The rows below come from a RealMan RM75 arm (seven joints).
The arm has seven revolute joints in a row. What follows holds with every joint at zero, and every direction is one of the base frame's. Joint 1 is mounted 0.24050 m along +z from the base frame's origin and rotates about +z. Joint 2 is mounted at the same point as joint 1 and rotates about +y. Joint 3 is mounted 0.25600 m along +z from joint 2 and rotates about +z. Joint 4 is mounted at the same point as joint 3 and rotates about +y. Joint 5 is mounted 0.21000 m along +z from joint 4 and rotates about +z. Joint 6 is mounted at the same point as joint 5 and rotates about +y. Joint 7 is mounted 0.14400 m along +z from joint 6 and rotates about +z. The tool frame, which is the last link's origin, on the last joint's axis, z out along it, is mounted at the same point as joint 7; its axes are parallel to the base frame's.
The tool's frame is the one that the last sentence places.
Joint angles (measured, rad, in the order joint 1, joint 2, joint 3, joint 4, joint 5, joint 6, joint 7), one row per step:
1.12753, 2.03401, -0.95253, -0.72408, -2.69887, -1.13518, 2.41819
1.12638, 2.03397, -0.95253, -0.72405, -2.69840, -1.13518, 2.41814
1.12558, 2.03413, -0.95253, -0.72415, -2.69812, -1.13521, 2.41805
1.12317, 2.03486, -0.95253, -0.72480, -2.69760, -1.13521, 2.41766
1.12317, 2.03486, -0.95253, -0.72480, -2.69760, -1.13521, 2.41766
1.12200, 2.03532, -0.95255, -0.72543, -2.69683, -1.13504, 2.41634
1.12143, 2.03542, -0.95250, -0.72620, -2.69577, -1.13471, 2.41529
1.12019, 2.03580, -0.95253, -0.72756, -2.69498, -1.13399, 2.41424
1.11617, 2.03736, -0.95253, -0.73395, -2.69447, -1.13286, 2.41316
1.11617, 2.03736, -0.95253, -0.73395, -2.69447, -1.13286, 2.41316
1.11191, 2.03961, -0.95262, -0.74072, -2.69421, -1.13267, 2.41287
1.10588, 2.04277, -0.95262, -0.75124, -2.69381, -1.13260, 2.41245
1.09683, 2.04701, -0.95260, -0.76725, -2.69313, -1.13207, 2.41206
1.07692, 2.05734, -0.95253, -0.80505, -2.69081, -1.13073, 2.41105
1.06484, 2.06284, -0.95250, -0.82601, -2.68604, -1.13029, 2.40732
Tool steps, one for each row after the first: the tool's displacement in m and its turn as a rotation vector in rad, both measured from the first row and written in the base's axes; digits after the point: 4 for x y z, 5 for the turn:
0.0005, -0.0001, 0.0000, -0.00006, 0.00042, -0.00113
0.0008, -0.0003, -0.0001, -0.00022, 0.00073, -0.00179
0.0017, -0.0006, -0.0003, -0.00061, 0.00143, -0.00339
0.0017, -0.0006, -0.0003, -0.00061, 0.00143, -0.00339
0.0020, -0.0008, -0.0005, -0.00090, 0.00183, -0.00291
0.0020, -0.0008, -0.0004, -0.00056, 0.00257, -0.00193
0.0021, -0.0008, -0.0003, 0.00029, 0.00319, -0.00102
0.0024, -0.0009, 0.0002, 0.00393, 0.00448, 0.00094
0.0024, -0.0009, 0.0002, 0.00393, 0.00448, 0.00094
0.0028, -0.0012, 0.0003, 0.00656, 0.00605, 0.00197
0.0031, -0.0016, 0.0008, 0.01082, 0.00842, 0.00397
0.0036, -0.0021, 0.0018, 0.01831, 0.01202, 0.00706
0.0038, -0.0031, 0.0041, 0.03589, 0.02128, 0.01583
0.0040, -0.0040, 0.0053, 0.04442, 0.02808, 0.02226

